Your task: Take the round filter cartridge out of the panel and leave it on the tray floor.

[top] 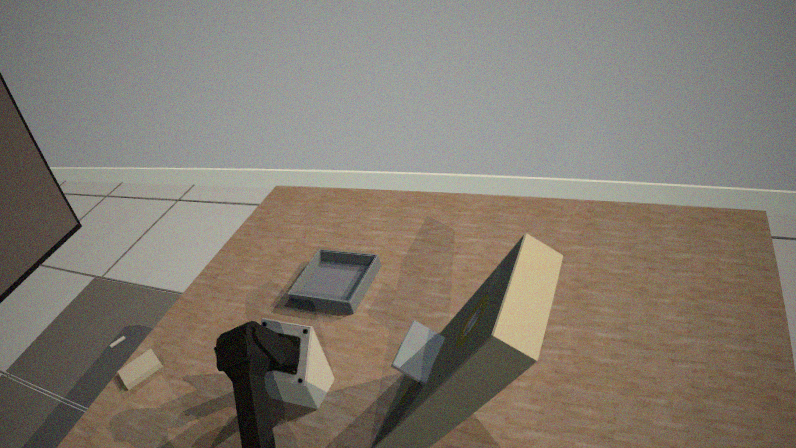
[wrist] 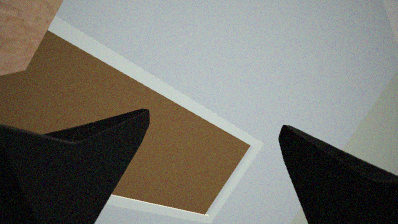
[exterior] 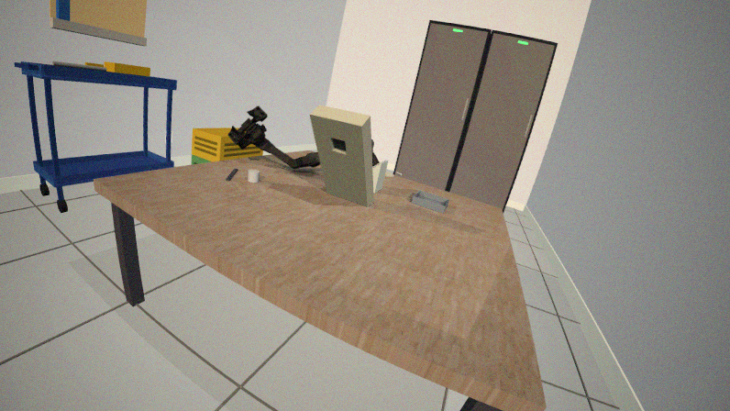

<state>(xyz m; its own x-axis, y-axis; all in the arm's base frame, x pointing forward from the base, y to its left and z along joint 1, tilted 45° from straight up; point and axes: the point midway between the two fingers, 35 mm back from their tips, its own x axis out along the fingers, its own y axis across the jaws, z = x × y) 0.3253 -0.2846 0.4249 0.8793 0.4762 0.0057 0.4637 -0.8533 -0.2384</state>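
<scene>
My gripper tip is now 1 cm short of the round filter cartridge, 49 cm to the right of it and 3 cm below it. Round my gripper tip: tray: 42 cm behind, 77 cm to the left, 21 cm below; service panel: 4 cm behind, 49 cm to the left, 5 cm below.
</scene>
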